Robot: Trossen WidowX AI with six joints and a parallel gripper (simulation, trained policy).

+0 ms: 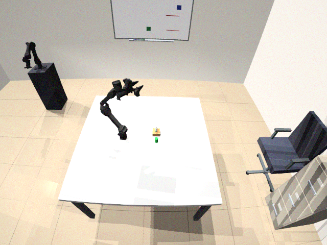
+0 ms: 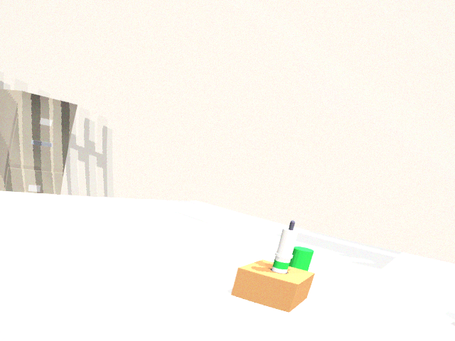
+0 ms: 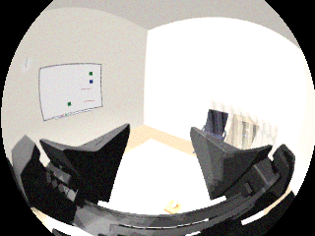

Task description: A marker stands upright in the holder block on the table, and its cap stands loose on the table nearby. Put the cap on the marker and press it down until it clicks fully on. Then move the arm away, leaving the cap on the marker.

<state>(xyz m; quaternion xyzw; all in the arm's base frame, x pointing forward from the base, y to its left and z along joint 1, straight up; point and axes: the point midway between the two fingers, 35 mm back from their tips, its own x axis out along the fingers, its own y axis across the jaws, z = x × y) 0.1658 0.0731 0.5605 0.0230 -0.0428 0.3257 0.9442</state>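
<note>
Right now my gripper tip is 13 cm short of the green cap, 14 cm to the left of it and 54 cm above it. The rest, counted from my gripper tip: white marker: 13 cm ahead, 3 cm to the right, 49 cm below; orange holder block: 13 cm ahead, 3 cm to the right, 55 cm below.
</note>
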